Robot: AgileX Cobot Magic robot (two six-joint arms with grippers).
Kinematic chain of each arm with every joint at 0, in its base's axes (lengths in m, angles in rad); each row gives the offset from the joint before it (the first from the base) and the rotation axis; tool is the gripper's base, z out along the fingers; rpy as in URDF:
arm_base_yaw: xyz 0 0 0.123 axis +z
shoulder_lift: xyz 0 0 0 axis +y
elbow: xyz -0.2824 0 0.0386 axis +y
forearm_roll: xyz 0.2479 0 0.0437 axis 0.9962 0 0.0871
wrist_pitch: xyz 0 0 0 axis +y
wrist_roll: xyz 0.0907 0 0.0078 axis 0.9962 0 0.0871
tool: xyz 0 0 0 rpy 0 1.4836 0
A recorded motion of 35 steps. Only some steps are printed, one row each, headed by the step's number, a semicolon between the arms.
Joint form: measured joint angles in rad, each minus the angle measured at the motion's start. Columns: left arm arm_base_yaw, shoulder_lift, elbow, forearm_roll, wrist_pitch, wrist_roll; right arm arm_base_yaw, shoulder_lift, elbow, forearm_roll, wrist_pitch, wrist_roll.
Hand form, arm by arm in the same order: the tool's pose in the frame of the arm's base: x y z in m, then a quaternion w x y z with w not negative. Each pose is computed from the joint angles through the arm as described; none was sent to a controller.
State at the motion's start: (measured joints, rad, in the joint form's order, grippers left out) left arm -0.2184 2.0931 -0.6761 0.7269 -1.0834 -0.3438; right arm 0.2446 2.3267 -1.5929 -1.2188 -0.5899 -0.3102
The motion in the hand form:
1: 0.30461 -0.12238 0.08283 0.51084 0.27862 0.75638 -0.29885; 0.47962 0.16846 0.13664 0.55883 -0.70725 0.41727 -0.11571
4: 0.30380 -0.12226 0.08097 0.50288 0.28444 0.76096 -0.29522; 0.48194 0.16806 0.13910 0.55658 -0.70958 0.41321 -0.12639
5: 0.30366 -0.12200 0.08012 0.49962 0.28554 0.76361 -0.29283; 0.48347 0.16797 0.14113 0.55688 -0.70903 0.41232 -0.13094
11: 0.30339 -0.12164 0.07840 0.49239 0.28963 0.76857 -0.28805; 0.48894 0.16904 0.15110 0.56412 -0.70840 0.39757 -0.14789
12: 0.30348 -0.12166 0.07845 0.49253 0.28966 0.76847 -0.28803; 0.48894 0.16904 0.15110 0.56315 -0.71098 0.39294 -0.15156
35: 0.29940 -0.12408 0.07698 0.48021 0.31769 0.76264 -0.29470; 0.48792 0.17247 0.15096 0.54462 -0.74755 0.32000 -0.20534
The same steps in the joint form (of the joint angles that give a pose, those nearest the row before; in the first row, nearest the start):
1: 0.0000 0.0000 0.0000 0.0021 0.0021 0.0000; 0.0000 0.0000 0.0000 0.0000 0.0019 -0.0055
4: 0.0000 0.0000 0.0000 0.0129 0.0223 0.0000; 0.0000 0.0000 -0.0115 -0.0025 0.0158 -0.0177
5: 0.0000 0.0000 0.0000 0.0142 0.0321 0.0000; 0.0000 0.0000 -0.0195 -0.0023 0.0221 -0.0195
11: 0.0000 0.0000 -0.0011 0.0207 0.0535 0.0000; 0.0000 0.0000 -0.0546 -0.0023 0.0262 -0.0392
12: 0.0000 0.0000 -0.0015 0.0207 0.0535 0.0000; 0.0000 0.0000 -0.0546 -0.0023 0.0262 -0.0523
35: 0.0000 0.0000 -0.0015 0.0840 0.0612 0.0000; 0.0077 0.0000 -0.0550 -0.0024 0.0318 -0.2485

